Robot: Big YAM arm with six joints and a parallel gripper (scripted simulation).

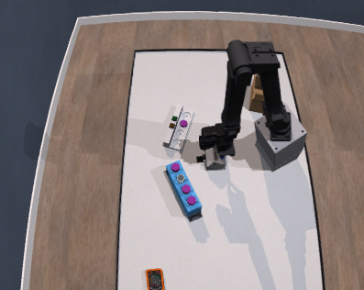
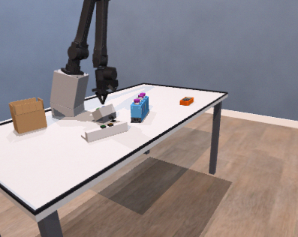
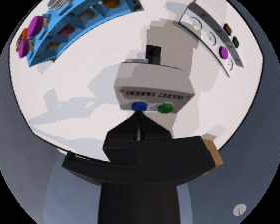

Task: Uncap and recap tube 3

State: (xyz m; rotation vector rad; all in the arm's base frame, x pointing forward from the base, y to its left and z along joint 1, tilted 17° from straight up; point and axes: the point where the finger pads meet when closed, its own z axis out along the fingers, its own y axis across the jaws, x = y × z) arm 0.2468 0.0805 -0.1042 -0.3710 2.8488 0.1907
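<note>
My gripper is now 2 cm above the blue key. Also, from my hand: green key 4 cm to the right, 2 cm below, 1 cm ahead; cardboard box 38 cm to the right, 17 cm behind, 3 cm below; grey key housing 4 cm below, 2 cm to the right, 2 cm ahead.
</note>
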